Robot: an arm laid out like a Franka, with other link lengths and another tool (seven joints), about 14 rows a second.
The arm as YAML. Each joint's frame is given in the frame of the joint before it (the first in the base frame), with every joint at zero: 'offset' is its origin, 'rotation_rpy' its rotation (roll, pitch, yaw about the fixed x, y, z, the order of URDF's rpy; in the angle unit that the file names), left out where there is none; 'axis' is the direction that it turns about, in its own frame. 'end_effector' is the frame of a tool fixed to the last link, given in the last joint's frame.
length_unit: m
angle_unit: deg
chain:
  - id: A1
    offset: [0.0, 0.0, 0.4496]
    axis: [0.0, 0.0, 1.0]
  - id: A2
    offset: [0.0, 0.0, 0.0]
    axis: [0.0, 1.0, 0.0]
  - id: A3
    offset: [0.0, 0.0, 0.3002]
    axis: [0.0, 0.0, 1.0]
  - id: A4
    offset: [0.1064, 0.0, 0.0]
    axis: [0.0, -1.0, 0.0]
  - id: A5
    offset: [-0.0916, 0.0, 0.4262]
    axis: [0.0, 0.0, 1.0]
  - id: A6
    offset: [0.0, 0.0, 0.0]
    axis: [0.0, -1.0, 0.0]
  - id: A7
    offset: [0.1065, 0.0, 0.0]
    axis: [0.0, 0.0, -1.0]
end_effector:
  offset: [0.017, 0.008, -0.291]
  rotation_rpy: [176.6, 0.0, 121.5]
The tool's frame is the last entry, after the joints.
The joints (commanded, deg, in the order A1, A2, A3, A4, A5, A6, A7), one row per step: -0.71, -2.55, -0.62, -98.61, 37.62, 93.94, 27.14; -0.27, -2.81, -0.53, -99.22, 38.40, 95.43, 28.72; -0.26, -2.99, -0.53, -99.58, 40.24, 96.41, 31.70; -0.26, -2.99, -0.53, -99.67, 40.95, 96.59, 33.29; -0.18, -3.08, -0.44, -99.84, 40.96, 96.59, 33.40; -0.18, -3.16, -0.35, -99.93, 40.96, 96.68, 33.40; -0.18, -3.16, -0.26, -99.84, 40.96, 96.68, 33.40; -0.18, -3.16, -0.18, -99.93, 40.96, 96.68, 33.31; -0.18, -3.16, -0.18, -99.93, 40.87, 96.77, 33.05; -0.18, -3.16, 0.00, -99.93, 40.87, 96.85, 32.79; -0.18, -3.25, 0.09, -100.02, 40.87, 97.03, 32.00; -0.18, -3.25, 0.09, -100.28, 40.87, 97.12, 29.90; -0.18, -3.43, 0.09, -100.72, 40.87, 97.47, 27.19; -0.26, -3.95, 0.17, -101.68, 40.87, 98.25, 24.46; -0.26, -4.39, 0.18, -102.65, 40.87, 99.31, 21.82
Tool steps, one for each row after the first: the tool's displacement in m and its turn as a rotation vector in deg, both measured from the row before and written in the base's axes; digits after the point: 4 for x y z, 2 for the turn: 0.0037, 0.0062, 0.0013, 0.67, 0.13, -1.71; 0.0039, 0.0045, 0.0050, 1.82, 1.28, -3.13; 0.0008, 0.0019, 0.0012, 0.75, 0.97, -1.41; -0.0012, 0.0020, -0.0007, 0.01, 0.15, 0.09; -0.0003, 0.0009, 0.0001, -0.01, -0.06, 0.03; 0.0000, 0.0010, 0.0009, -0.01, -0.09, 0.09; -0.0005, 0.0009, -0.0009, -0.01, 0.03, 0.15; 0.0004, -0.0004, -0.0001, -0.11, -0.24, 0.15; -0.0001, 0.0020, 0.0001, -0.02, -0.23, 0.33; 0.0002, 0.0009, 0.0006, -0.05, -0.65, 0.57; -0.0003, 0.0003, -0.0020, -0.08, -1.17, 1.54; 0.0001, 0.0000, -0.0012, -0.12, -1.76, 1.83; -0.0003, -0.0008, -0.0018, -0.18, -1.92, 1.57; 0.0011, -0.0013, -0.0025, -0.23, -1.98, 1.33
